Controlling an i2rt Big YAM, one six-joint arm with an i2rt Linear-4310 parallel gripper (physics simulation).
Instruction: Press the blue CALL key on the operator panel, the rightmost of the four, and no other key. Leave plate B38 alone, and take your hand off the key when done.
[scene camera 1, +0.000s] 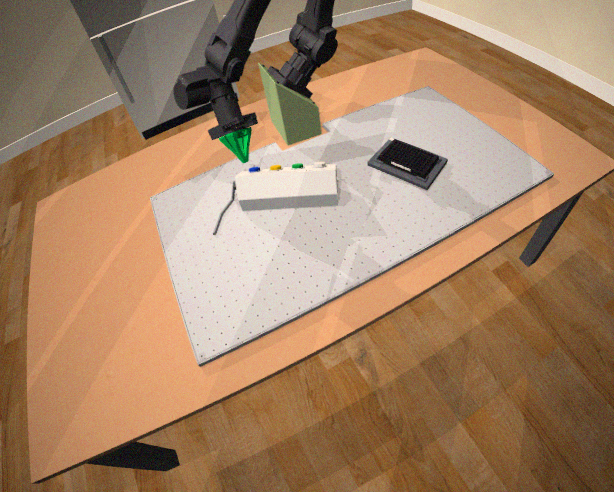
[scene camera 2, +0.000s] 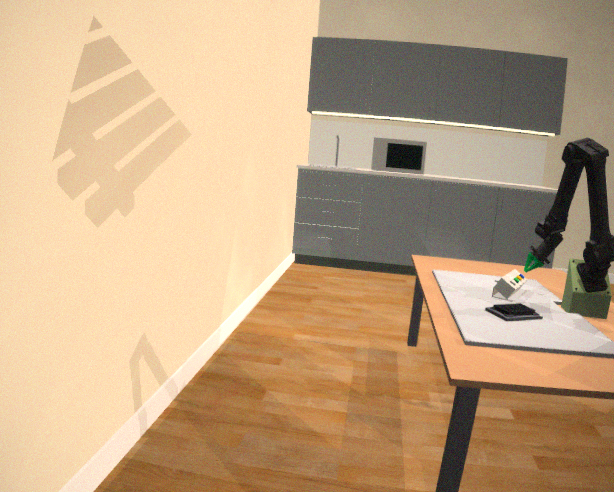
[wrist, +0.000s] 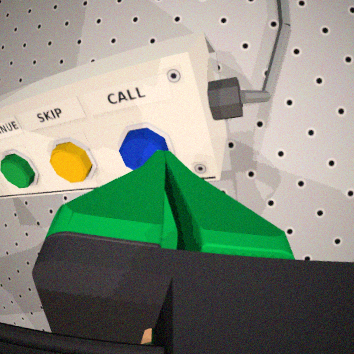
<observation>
My gripper (scene camera 1: 245, 162) is shut, holding nothing. I also see a blue CALL key (wrist: 138, 145) and a yellow SKIP key (wrist: 69, 161).
My gripper is seen too in the wrist view (wrist: 160, 162).
</observation>
